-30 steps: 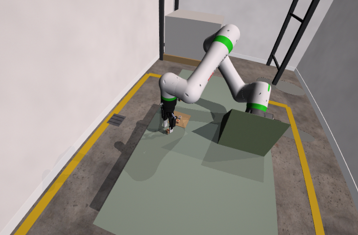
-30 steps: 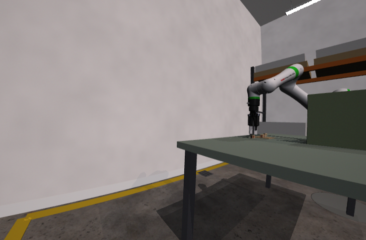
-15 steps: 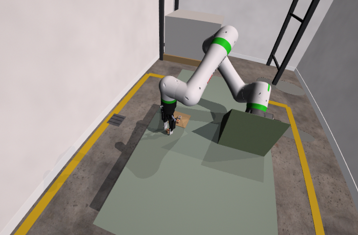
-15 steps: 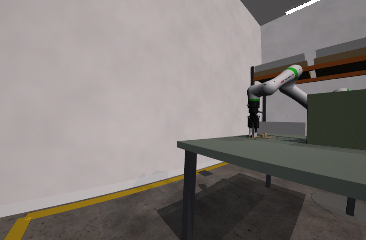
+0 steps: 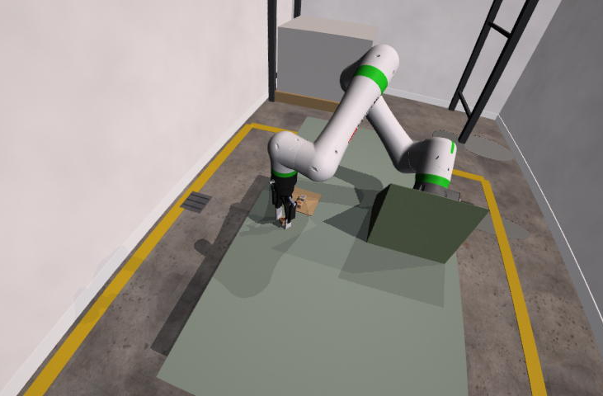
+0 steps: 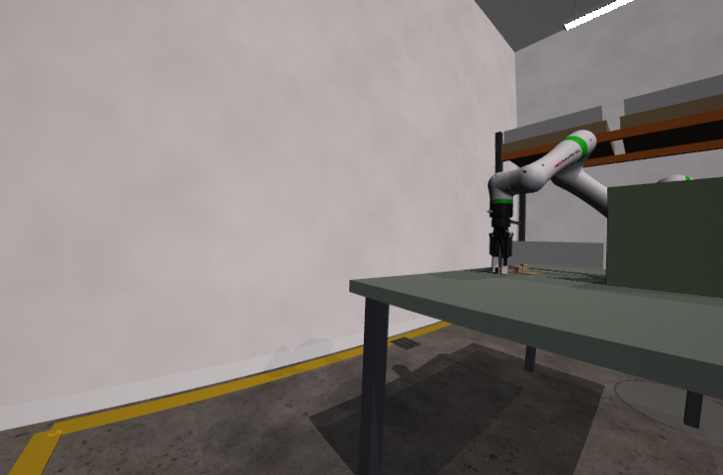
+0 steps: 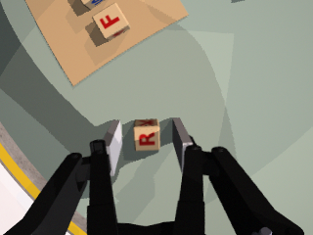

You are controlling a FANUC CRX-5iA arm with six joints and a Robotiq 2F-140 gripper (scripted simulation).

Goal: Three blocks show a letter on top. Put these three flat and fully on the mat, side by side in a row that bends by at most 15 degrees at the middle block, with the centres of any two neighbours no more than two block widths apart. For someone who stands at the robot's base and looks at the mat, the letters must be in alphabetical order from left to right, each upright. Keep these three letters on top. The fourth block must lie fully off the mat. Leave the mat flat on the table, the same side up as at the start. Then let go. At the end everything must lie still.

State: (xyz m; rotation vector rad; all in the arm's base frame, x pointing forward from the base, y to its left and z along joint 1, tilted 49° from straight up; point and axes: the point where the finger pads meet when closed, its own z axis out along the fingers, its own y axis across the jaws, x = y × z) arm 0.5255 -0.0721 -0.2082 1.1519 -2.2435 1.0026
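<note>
Now: the R block 20 mm below my hand. From my hand the other things lie so: tan mat (150 mm to the right, 40 mm behind, 30 mm below).
</note>
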